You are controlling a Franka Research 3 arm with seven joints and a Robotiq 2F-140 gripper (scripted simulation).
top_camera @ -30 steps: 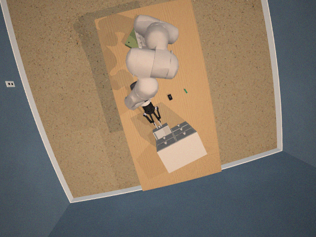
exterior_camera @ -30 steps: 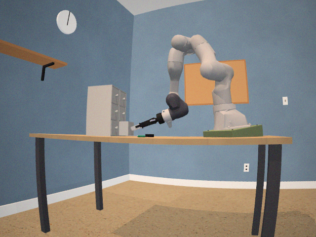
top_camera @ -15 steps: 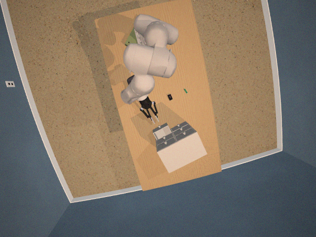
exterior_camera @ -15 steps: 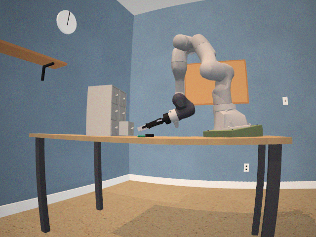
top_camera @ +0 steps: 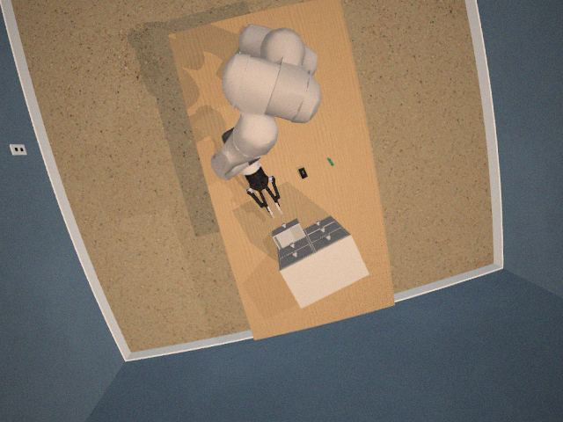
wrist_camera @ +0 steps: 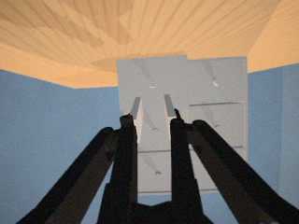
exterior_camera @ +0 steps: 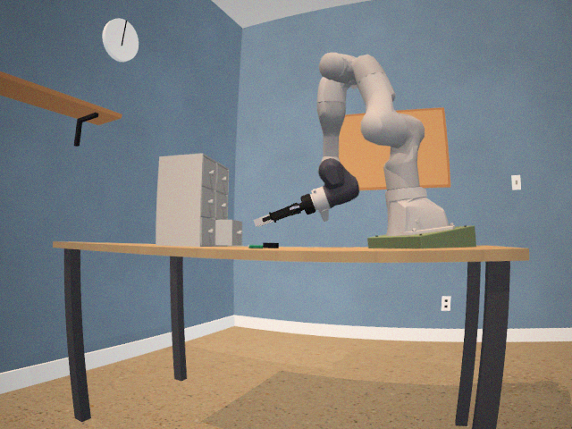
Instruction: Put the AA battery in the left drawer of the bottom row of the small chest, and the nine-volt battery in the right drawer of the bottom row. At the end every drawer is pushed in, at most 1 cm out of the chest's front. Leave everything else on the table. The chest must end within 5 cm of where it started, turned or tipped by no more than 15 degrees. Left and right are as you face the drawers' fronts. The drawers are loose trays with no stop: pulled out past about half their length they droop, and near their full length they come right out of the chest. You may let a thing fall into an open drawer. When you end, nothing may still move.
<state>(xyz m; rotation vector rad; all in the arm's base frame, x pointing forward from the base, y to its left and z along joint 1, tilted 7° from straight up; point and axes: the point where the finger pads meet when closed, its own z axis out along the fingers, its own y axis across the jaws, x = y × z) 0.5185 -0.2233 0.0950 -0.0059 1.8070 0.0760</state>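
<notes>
The black nine-volt battery is 7 cm behind my hand, 18 cm to the left of it and 9 cm below it. Also, from my hand: red AA battery: 26 cm ahead, 12 cm to the left, 9 cm below; then green AA battery: 7 cm behind, 32 cm to the left, 10 cm below.
</notes>
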